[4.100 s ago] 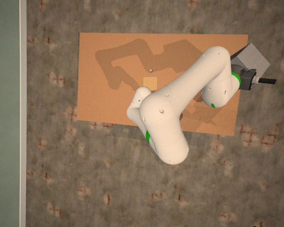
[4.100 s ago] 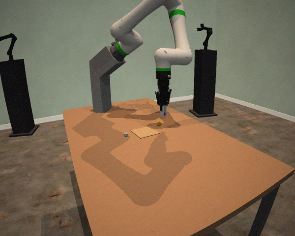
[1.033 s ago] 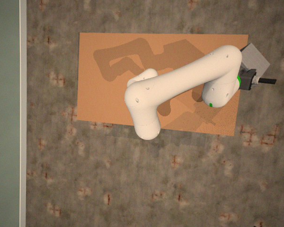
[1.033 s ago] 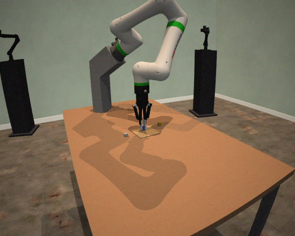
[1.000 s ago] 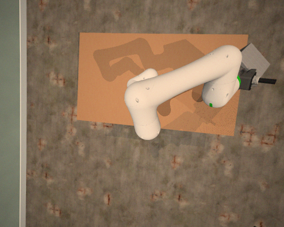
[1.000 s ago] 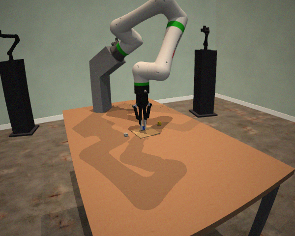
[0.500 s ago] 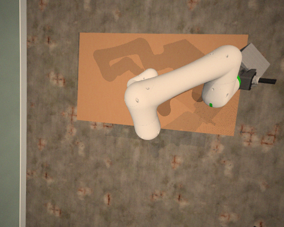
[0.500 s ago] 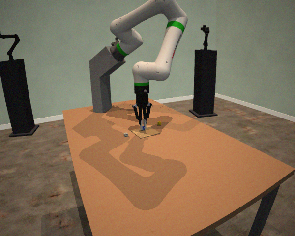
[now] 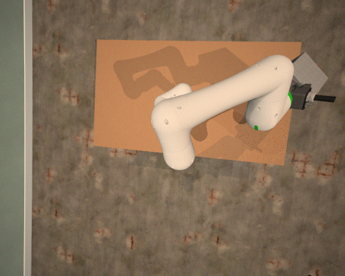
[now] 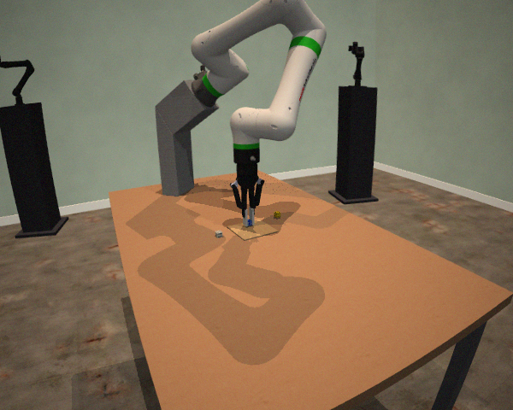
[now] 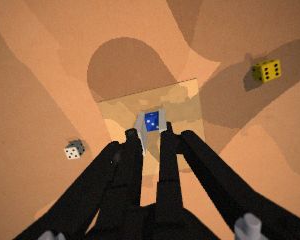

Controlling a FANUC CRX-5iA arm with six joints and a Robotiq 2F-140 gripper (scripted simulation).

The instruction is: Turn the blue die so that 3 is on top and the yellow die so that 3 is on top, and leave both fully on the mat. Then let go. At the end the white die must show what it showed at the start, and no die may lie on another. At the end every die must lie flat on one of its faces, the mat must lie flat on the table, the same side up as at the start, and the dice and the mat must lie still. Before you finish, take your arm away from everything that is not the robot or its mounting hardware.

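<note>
Now: the blue die 2 cm below my hand. Also, from my hand: yellow die (13 cm to the left, 7 cm behind, 3 cm below); white die (12 cm to the right, 6 cm ahead, 3 cm below); tan mat (4 cm below, 3 cm ahead, 1 cm to the left).
</note>
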